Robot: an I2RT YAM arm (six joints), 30 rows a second.
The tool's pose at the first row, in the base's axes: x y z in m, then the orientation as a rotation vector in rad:
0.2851, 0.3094, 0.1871, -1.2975, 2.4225, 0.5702
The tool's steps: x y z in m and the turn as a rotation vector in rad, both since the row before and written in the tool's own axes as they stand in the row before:
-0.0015, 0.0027, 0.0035, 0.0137, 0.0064, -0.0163
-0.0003, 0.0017, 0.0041, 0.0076, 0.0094, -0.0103
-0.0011, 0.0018, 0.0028, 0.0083, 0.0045, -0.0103
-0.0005, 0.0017, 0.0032, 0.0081, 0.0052, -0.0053
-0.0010, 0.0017, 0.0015, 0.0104, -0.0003, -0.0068
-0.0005, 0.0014, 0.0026, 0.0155, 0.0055, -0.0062
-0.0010, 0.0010, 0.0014, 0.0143, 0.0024, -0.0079
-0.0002, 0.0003, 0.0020, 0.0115, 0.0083, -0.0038
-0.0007, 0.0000, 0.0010, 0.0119, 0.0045, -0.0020
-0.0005, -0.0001, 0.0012, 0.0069, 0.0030, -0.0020
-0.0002, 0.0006, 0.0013, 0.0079, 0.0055, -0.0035
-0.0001, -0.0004, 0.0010, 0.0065, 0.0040, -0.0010
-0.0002, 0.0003, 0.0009, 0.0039, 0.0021, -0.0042
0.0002, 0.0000, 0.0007, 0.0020, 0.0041, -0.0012
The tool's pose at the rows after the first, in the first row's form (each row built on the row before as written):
0.2840, 0.3136, 0.1853, -1.3143, 2.4145, 0.5449
0.2832, 0.3166, 0.1822, -1.3283, 2.4136, 0.5274
0.2825, 0.3196, 0.1805, -1.3392, 2.4087, 0.5117
0.2817, 0.3223, 0.1782, -1.3448, 2.4082, 0.4971
0.2809, 0.3246, 0.1776, -1.3480, 2.4019, 0.4823
0.2803, 0.3268, 0.1757, -1.3516, 2.4002, 0.4580
0.2801, 0.3287, 0.1750, -1.3558, 2.3947, 0.4365
0.2802, 0.3299, 0.1733, -1.3596, 2.3973, 0.4162
0.2807, 0.3309, 0.1727, -1.3591, 2.3981, 0.3981
0.2812, 0.3317, 0.1718, -1.3600, 2.3982, 0.3872
0.2810, 0.3327, 0.1708, -1.3634, 2.3990, 0.3731
0.2816, 0.3330, 0.1699, -1.3638, 2.4006, 0.3623
0.2816, 0.3337, 0.1692, -1.3680, 2.3985, 0.3551
0.2816, 0.3338, 0.1685, -1.3705, 2.4006, 0.3498

